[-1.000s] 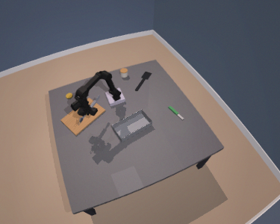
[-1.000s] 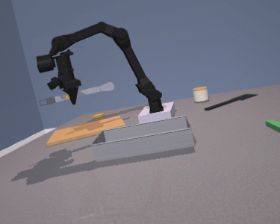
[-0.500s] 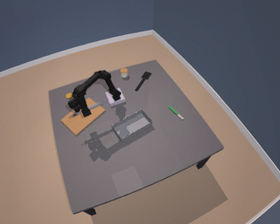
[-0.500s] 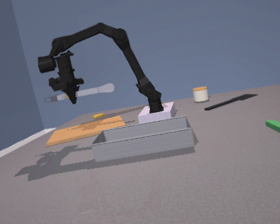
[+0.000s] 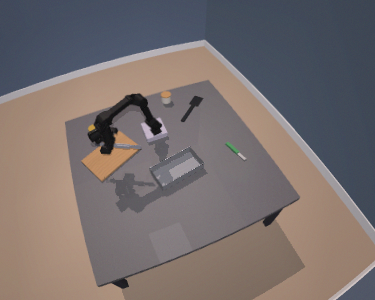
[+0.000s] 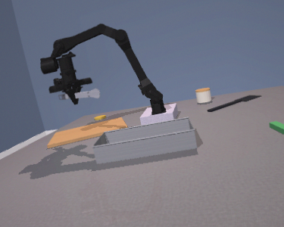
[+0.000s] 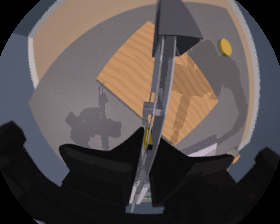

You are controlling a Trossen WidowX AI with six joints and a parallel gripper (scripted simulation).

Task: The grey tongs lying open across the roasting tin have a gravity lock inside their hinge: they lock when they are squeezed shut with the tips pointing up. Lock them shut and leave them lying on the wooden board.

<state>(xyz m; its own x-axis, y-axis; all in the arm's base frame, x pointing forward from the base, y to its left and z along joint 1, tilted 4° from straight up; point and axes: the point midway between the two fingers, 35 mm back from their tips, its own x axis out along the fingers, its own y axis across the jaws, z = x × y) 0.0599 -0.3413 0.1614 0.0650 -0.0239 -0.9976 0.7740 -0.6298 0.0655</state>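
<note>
Now: gripper tip 90 mm past the wooden board, 10 mm to the left of it and 150 mm above it. Also, from my gripper tip: grey roasting tin: 270 mm ahead, 300 mm to the left, 130 mm below; yellow disc: 410 mm behind, 30 mm to the right, 150 mm below; capped cup: 350 mm behind, 600 mm to the left, 120 mm below.
</note>
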